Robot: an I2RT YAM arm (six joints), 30 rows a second.
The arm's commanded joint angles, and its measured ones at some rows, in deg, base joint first. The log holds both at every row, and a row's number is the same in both.
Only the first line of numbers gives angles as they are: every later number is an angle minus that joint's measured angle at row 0.
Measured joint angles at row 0:
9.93 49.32 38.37 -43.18 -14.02 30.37
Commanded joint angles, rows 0 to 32:
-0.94 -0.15 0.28 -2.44 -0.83 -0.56
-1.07 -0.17 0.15 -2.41 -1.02 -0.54
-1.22 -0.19 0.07 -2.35 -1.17 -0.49
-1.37 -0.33 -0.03 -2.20 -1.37 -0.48
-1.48 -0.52 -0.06 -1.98 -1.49 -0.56
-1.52 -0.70 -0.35 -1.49 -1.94 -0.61
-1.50 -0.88 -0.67 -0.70 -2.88 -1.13
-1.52 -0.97 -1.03 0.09 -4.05 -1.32
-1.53 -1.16 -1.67 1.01 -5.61 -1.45
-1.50 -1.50 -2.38 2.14 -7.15 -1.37
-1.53 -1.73 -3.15 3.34 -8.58 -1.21
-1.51 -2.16 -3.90 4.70 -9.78 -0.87
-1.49 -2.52 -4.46 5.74 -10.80 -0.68
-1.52 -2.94 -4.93 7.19 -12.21 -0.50
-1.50 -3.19 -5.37 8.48 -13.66 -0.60
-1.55 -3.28 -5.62 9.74 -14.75 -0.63
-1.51 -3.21 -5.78 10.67 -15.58 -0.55
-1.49 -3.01 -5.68 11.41 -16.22 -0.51
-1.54 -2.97 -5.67 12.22 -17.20 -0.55
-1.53 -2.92 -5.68 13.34 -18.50 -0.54
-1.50 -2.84 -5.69 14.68 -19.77 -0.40
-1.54 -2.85 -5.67 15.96 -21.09 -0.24
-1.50 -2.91 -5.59 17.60 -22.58 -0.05
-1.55 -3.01 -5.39 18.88 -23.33 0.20
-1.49 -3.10 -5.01 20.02 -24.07 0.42
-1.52 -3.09 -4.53 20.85 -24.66 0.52
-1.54 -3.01 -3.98 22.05 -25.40 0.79
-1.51 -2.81 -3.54 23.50 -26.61 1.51
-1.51 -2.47 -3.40 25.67 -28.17 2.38
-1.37 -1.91 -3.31 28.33 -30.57 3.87
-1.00 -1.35 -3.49 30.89 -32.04 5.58
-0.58 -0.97 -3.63 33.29 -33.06 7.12
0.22 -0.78 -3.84 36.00 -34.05 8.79
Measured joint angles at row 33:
-0.89 -1.46 -4.81 26.54 -28.15 4.35
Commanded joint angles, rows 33 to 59:
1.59 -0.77 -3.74 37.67 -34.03 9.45
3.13 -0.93 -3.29 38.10 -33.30 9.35
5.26 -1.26 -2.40 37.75 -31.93 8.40
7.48 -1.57 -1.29 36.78 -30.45 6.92
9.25 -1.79 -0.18 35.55 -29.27 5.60
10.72 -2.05 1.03 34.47 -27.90 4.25
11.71 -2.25 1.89 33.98 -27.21 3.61
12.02 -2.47 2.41 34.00 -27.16 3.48
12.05 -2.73 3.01 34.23 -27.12 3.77
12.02 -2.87 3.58 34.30 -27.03 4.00
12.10 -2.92 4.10 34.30 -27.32 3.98
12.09 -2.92 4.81 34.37 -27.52 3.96
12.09 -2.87 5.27 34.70 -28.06 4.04
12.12 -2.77 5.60 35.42 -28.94 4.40
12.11 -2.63 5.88 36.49 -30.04 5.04
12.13 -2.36 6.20 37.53 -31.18 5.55
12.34 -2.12 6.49 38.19 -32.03 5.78
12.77 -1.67 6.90 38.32 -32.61 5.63
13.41 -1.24 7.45 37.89 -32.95 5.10
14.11 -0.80 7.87 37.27 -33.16 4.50
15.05 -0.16 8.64 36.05 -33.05 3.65
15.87 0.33 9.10 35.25 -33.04 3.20
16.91 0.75 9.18 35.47 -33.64 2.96
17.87 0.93 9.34 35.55 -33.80 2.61
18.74 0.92 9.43 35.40 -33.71 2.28
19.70 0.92 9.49 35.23 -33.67 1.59
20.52 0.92 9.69 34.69 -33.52 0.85
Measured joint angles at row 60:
18.71 0.90 8.37 35.48 -32.17 3.34
